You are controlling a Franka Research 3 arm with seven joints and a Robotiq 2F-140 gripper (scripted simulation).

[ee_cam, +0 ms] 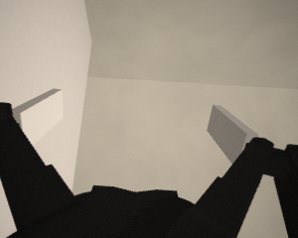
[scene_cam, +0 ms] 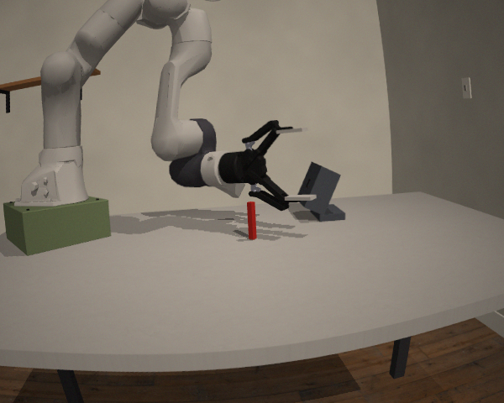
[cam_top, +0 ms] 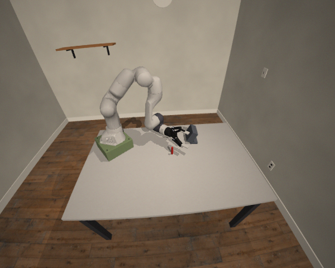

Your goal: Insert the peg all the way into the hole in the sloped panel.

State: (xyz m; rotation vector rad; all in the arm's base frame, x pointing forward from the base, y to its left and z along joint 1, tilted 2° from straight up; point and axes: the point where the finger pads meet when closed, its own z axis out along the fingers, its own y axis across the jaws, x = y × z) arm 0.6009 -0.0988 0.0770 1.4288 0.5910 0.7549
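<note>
Now: the red peg 120 mm below my hand and 120 mm behind it.
</note>
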